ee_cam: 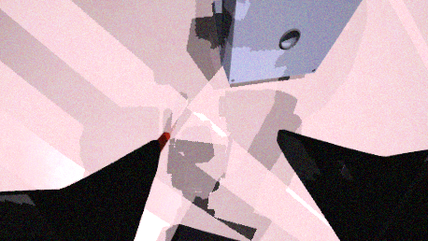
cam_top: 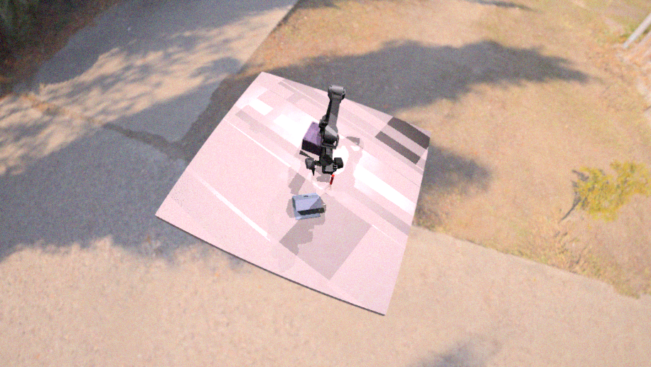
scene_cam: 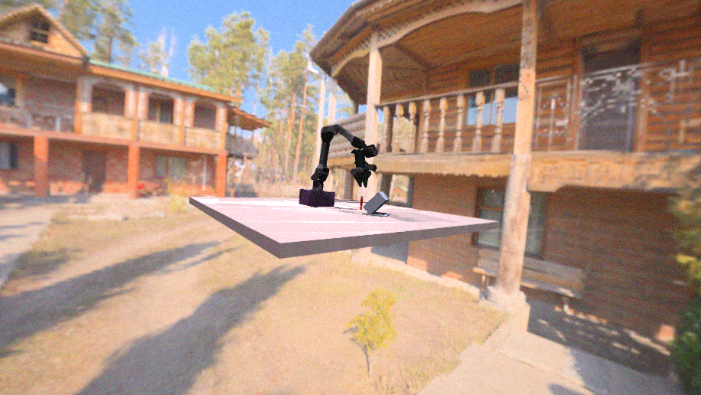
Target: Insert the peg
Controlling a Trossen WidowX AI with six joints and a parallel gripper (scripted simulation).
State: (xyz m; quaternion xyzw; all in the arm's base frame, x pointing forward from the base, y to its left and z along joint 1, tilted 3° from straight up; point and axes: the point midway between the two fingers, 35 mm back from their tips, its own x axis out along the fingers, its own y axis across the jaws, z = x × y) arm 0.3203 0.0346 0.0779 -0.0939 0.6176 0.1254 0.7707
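Now: the round red peg 5 cm behind my gripper tip, 6 cm to the left of it and 8 cm below it. The rest, counted from my gripper tip: grey sloped panel: 13 cm ahead, 5 cm to the right, 7 cm below.
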